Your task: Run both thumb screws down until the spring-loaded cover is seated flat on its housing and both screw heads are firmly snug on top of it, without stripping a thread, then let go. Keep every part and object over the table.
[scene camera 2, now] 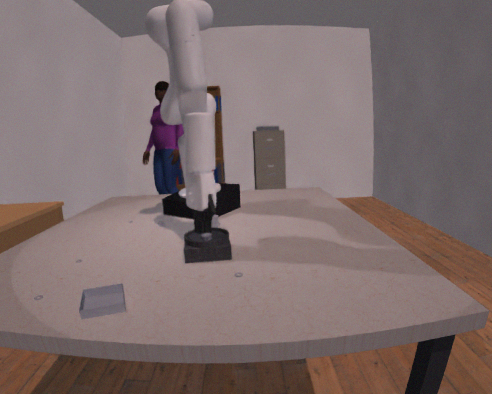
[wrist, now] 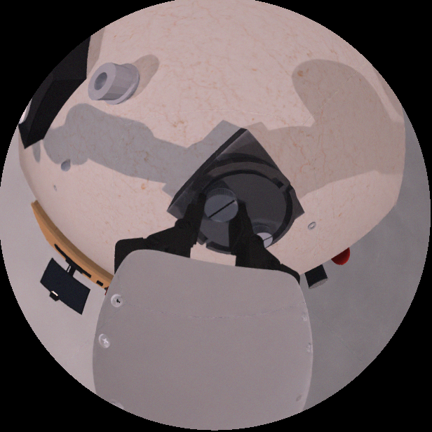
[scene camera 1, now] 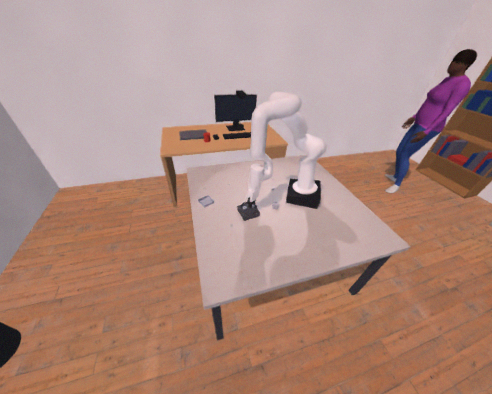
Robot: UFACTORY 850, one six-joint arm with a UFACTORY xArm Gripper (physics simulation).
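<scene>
The dark square housing (scene camera 1: 249, 214) (scene camera 2: 208, 253) (wrist: 240, 142) stands on the table. Its round dark cover (wrist: 265, 192) sits inside a raised ring on top; whether it is flat cannot be told. My gripper (scene camera 1: 250, 203) (scene camera 2: 204, 233) (wrist: 218, 209) points down over the housing and is shut on a thumb screw (wrist: 221, 204), a knurled slotted head between the fingertips. The other thumb screw (wrist: 264, 238) shows its pale head beside the right finger in the wrist view, partly hidden by it. The gap under either head is not visible.
A grey flanged cylinder (scene camera 1: 275, 205) (wrist: 116, 82) stands on the table near the arm's black base (scene camera 1: 304, 194) (scene camera 2: 229, 200). A shallow grey tray (scene camera 1: 205, 201) (scene camera 2: 103, 301) lies on the table (scene camera 1: 225, 265). A small ring (scene camera 2: 238, 274) (wrist: 312, 225) lies near the housing.
</scene>
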